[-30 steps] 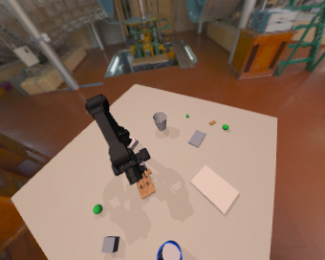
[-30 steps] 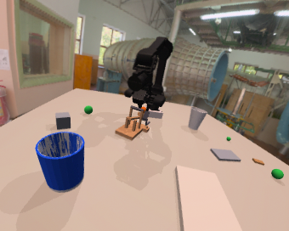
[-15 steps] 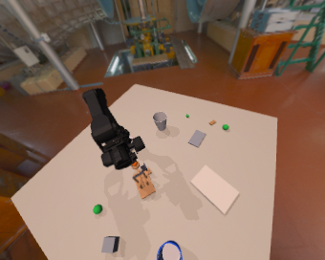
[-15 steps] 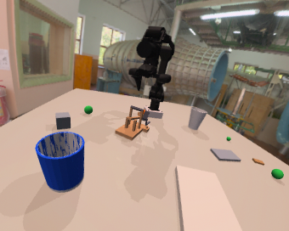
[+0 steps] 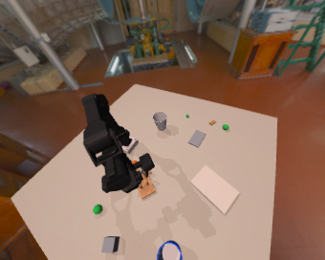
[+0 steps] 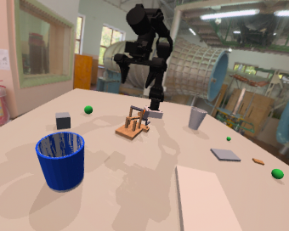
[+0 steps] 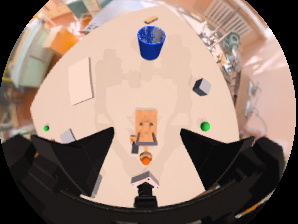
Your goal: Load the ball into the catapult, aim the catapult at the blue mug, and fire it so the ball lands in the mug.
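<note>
Now: the orange ball 140 mm below my gripper tip, 120 mm behind it and 110 mm to the left of it. Also, from my gripper tip: blue mug 190 mm to the right, 180 mm below, 180 mm ahead; grey cube 250 mm to the right, 180 mm below, 70 mm behind; wooden catapult 150 mm below, 80 mm to the left, 60 mm behind.
</note>
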